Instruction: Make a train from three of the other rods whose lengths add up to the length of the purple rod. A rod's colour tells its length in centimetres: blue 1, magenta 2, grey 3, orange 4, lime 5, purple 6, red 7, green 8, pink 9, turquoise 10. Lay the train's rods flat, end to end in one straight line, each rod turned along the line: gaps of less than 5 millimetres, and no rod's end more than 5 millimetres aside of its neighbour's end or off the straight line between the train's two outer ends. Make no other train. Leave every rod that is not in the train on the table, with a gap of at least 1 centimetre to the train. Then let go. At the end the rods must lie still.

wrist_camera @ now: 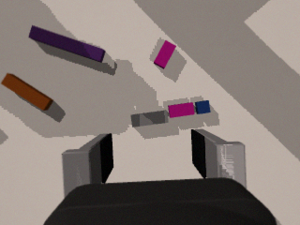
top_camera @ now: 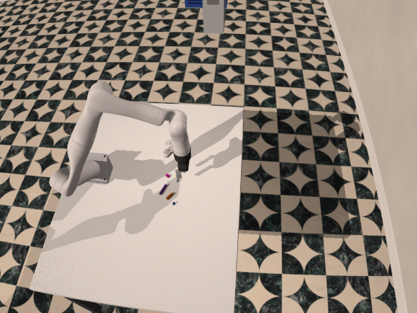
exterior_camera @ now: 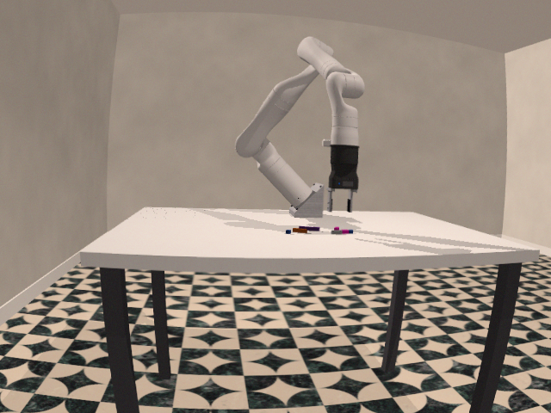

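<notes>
The grey rod is 8 cm below my hand and 2 cm behind it. Round my hand: purple rod (8 cm to the right, 8 cm below, 7 cm behind); orange rod (11 cm to the right, 8 cm below, 3 cm behind).
</notes>
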